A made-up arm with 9 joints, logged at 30 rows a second.
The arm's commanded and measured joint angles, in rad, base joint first. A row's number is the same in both.
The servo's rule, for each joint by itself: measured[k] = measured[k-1] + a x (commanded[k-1-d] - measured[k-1]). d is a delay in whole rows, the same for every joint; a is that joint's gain. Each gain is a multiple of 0.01, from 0.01 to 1. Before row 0 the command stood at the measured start. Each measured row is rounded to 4 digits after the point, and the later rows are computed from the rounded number. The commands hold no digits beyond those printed.
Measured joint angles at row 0: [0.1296 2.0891 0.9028 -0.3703 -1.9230 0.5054 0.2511 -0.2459 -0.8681]
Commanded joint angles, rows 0 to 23: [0.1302 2.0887 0.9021 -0.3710 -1.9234 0.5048 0.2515 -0.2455 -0.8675]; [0.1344 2.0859 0.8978 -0.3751 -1.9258 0.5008 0.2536 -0.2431 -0.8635]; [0.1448 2.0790 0.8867 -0.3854 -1.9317 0.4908 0.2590 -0.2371 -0.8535]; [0.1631 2.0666 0.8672 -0.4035 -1.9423 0.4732 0.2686 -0.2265 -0.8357]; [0.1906 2.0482 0.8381 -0.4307 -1.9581 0.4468 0.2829 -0.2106 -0.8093]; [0.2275 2.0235 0.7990 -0.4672 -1.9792 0.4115 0.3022 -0.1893 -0.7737]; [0.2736 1.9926 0.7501 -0.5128 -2.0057 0.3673 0.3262 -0.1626 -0.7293]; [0.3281 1.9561 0.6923 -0.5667 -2.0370 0.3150 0.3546 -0.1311 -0.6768]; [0.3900 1.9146 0.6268 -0.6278 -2.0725 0.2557 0.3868 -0.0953 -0.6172]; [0.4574 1.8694 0.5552 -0.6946 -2.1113 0.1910 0.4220 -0.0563 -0.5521]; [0.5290 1.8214 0.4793 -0.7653 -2.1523 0.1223 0.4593 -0.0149 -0.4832]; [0.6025 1.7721 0.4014 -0.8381 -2.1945 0.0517 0.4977 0.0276 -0.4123]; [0.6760 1.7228 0.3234 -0.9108 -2.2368 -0.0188 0.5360 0.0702 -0.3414]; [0.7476 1.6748 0.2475 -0.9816 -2.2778 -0.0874 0.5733 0.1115 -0.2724]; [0.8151 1.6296 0.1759 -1.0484 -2.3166 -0.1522 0.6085 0.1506 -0.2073]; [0.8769 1.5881 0.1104 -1.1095 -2.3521 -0.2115 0.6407 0.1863 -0.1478]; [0.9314 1.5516 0.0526 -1.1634 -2.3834 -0.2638 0.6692 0.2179 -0.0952]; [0.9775 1.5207 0.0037 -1.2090 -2.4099 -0.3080 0.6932 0.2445 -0.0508]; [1.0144 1.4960 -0.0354 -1.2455 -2.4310 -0.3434 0.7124 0.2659 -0.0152]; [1.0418 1.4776 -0.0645 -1.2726 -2.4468 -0.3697 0.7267 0.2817 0.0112]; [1.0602 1.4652 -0.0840 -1.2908 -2.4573 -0.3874 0.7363 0.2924 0.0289]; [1.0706 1.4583 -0.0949 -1.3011 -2.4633 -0.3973 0.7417 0.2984 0.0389]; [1.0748 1.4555 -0.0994 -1.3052 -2.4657 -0.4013 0.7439 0.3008 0.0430]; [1.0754 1.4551 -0.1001 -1.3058 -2.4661 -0.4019 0.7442 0.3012 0.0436]
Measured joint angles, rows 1 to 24: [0.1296 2.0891 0.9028 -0.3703 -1.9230 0.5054 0.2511 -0.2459 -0.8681]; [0.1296 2.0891 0.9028 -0.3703 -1.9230 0.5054 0.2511 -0.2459 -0.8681]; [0.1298 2.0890 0.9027 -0.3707 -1.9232 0.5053 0.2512 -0.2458 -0.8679]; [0.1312 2.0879 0.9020 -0.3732 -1.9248 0.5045 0.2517 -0.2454 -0.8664]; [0.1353 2.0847 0.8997 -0.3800 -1.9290 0.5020 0.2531 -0.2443 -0.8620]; [0.1436 2.0782 0.8948 -0.3932 -1.9371 0.4968 0.2560 -0.2420 -0.8531]; [0.1577 2.0674 0.8863 -0.4142 -1.9499 0.4878 0.2611 -0.2379 -0.8382]; [0.1786 2.0516 0.8732 -0.4439 -1.9678 0.4741 0.2689 -0.2316 -0.8163]; [0.2071 2.0304 0.8547 -0.4825 -1.9909 0.4549 0.2798 -0.2226 -0.7867]; [0.2434 2.0037 0.8303 -0.5297 -2.0190 0.4297 0.2940 -0.2107 -0.7493]; [0.2874 1.9716 0.7998 -0.5846 -2.0516 0.3984 0.3116 -0.1957 -0.7044]; [0.3384 1.9348 0.7631 -0.6462 -2.0880 0.3611 0.3326 -0.1776 -0.6526]; [0.3956 1.8940 0.7205 -0.7129 -2.1272 0.3181 0.3567 -0.1564 -0.5950]; [0.4577 1.8501 0.6726 -0.7830 -2.1683 0.2701 0.3835 -0.1325 -0.5329]; [0.5232 1.8043 0.6202 -0.8546 -2.2101 0.2181 0.4125 -0.1061 -0.4678]; [0.5905 1.7577 0.5643 -0.9257 -2.2514 0.1631 0.4431 -0.0778 -0.4014]; [0.6579 1.7116 0.5060 -0.9944 -2.2912 0.1063 0.4745 -0.0481 -0.3354]; [0.7236 1.6671 0.4467 -1.0589 -2.3283 0.0491 0.5061 -0.0176 -0.2716]; [0.7859 1.6255 0.3876 -1.1174 -2.3619 -0.0072 0.5371 0.0130 -0.2116]; [0.8434 1.5878 0.3300 -1.1687 -2.3912 -0.0613 0.5668 0.0431 -0.1569]; [0.8947 1.5548 0.2752 -1.2117 -2.4155 -0.1121 0.5945 0.0721 -0.1087]; [0.9388 1.5270 0.2242 -1.2458 -2.4346 -0.1585 0.6196 0.0993 -0.0679]; [0.9752 1.5048 0.1780 -1.2710 -2.4484 -0.1997 0.6418 0.1244 -0.0350]; [1.0038 1.4881 0.1371 -1.2879 -2.4575 -0.2353 0.6608 0.1470 -0.0099]
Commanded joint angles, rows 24 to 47: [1.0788 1.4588 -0.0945 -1.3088 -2.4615 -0.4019 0.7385 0.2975 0.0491]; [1.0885 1.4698 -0.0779 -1.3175 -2.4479 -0.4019 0.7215 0.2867 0.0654]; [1.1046 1.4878 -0.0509 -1.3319 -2.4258 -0.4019 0.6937 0.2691 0.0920]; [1.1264 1.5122 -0.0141 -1.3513 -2.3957 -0.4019 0.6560 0.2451 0.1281]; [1.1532 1.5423 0.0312 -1.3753 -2.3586 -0.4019 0.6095 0.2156 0.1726]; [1.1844 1.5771 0.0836 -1.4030 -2.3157 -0.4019 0.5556 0.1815 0.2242]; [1.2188 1.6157 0.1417 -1.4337 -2.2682 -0.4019 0.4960 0.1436 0.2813]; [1.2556 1.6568 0.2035 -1.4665 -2.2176 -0.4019 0.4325 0.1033 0.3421]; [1.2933 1.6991 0.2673 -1.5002 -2.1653 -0.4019 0.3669 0.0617 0.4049]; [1.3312 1.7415 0.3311 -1.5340 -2.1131 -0.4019 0.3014 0.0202 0.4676]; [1.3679 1.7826 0.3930 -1.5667 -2.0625 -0.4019 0.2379 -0.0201 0.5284]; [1.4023 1.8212 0.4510 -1.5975 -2.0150 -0.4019 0.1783 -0.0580 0.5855]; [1.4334 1.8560 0.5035 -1.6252 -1.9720 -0.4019 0.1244 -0.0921 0.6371]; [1.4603 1.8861 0.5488 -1.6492 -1.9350 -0.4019 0.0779 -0.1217 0.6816]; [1.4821 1.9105 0.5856 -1.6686 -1.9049 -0.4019 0.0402 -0.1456 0.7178]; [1.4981 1.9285 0.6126 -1.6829 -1.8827 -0.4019 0.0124 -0.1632 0.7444]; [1.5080 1.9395 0.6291 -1.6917 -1.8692 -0.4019 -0.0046 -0.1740 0.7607]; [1.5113 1.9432 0.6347 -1.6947 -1.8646 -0.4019 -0.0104 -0.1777 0.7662]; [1.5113 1.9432 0.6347 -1.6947 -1.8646 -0.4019 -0.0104 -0.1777 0.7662]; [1.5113 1.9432 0.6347 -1.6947 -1.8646 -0.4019 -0.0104 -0.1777 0.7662]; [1.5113 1.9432 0.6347 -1.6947 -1.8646 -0.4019 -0.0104 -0.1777 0.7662]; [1.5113 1.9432 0.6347 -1.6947 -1.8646 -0.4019 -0.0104 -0.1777 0.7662]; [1.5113 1.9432 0.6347 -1.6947 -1.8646 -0.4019 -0.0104 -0.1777 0.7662]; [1.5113 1.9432 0.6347 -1.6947 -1.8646 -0.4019 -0.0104 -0.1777 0.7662]
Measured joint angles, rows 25 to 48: [1.0251 1.4764 0.1016 -1.2976 -2.4625 -0.2652 0.6766 0.1670 0.0081]; [1.0402 1.4687 0.0713 -1.3022 -2.4647 -0.2898 0.6894 0.1844 0.0202]; [1.0518 1.4651 0.0464 -1.3059 -2.4627 -0.3100 0.6987 0.1991 0.0300]; [1.0628 1.4668 0.0278 -1.3124 -2.4537 -0.3265 0.7030 0.2105 0.0420]; [1.0753 1.4744 0.0160 -1.3233 -2.4367 -0.3401 0.7012 0.2181 0.0590]; [1.0906 1.4880 0.0115 -1.3390 -2.4117 -0.3512 0.6926 0.2216 0.0825]; [1.1094 1.5075 0.0145 -1.3593 -2.3793 -0.3603 0.6768 0.2208 0.1131]; [1.1319 1.5326 0.0249 -1.3838 -2.3405 -0.3678 0.6538 0.2157 0.1509]; [1.1580 1.5625 0.0424 -1.4117 -2.2964 -0.3739 0.6238 0.2063 0.1952]; [1.1873 1.5964 0.0666 -1.4424 -2.2483 -0.3789 0.5875 0.1929 0.2451]; [1.2191 1.6334 0.0967 -1.4748 -2.1977 -0.3830 0.5456 0.1758 0.2994]; [1.2527 1.6723 0.1319 -1.5080 -2.1461 -0.3864 0.4992 0.1556 0.3566]; [1.2873 1.7120 0.1711 -1.5409 -2.0951 -0.3892 0.4496 0.1328 0.4150]; [1.3218 1.7513 0.2131 -1.5726 -2.0462 -0.3915 0.3981 0.1080 0.4730]; [1.3553 1.7890 0.2567 -1.6021 -2.0009 -0.3934 0.3461 0.0820 0.5288]; [1.3868 1.8240 0.3005 -1.6285 -1.9607 -0.3949 0.2951 0.0555 0.5808]; [1.4154 1.8551 0.3433 -1.6510 -1.9267 -0.3962 0.2467 0.0294 0.6274]; [1.4402 1.8815 0.3837 -1.6689 -1.8999 -0.3972 0.2022 0.0044 0.6672]; [1.4605 1.9024 0.4205 -1.6817 -1.8812 -0.3980 0.1629 -0.0188 0.6990]; [1.4757 1.9171 0.4526 -1.6890 -1.8711 -0.3987 0.1300 -0.0395 0.7218]; [1.4864 1.9265 0.4799 -1.6922 -1.8671 -0.3993 0.1033 -0.0575 0.7369]; [1.4939 1.9325 0.5031 -1.6936 -1.8656 -0.3998 0.0817 -0.0731 0.7469]; [1.4991 1.9364 0.5228 -1.6942 -1.8650 -0.4002 0.0642 -0.0867 0.7535]; [1.5028 1.9388 0.5396 -1.6945 -1.8648 -0.4005 0.0500 -0.0985 0.7578]
